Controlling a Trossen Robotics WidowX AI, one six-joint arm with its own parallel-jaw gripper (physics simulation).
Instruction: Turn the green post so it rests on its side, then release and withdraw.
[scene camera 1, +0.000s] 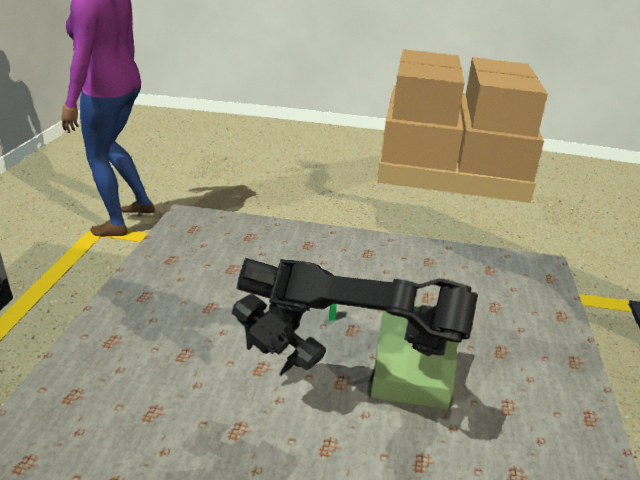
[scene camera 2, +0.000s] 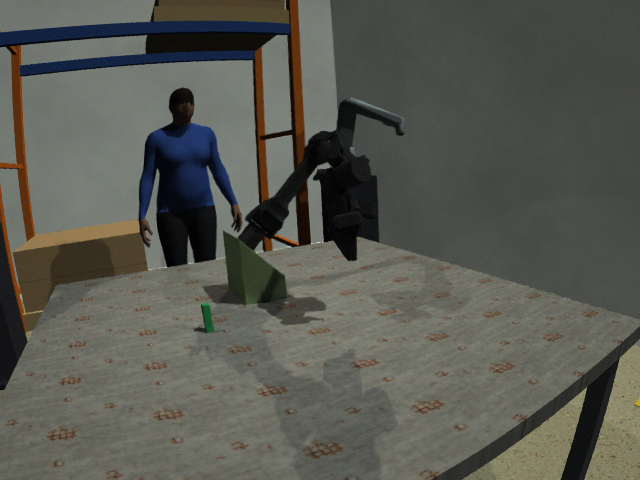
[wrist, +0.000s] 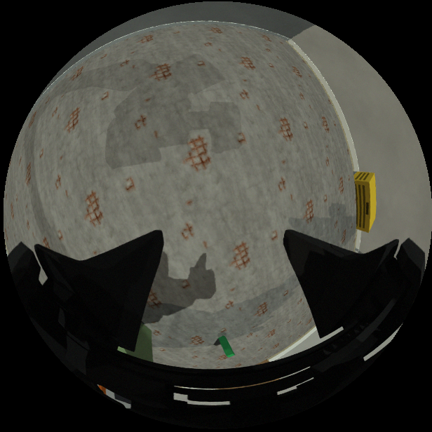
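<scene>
The green post (scene camera 1: 332, 312) (scene camera 2: 207, 317) (wrist: 226, 346) is small and narrow and stands upright on the patterned table top. In scene camera 1 its upper part is hidden behind the arm. My gripper (scene camera 1: 265, 360) (scene camera 2: 351, 256) (wrist: 225, 237) is open, its two black fingers wide apart with nothing between them. It hangs above the table, well to the side of the post. In the wrist view the post shows near the bottom edge, beyond the span between the fingertips.
A light green wedge-shaped block (scene camera 1: 413, 383) (scene camera 2: 253, 279) (wrist: 145, 343) stands on the table (scene camera 1: 155, 444) (scene camera 2: 129, 454) by the arm's base, near the post. Stacked cartons (scene camera 1: 426, 98), a person in purple (scene camera 1: 105, 56) and a person in blue (scene camera 2: 184, 165) are off the table.
</scene>
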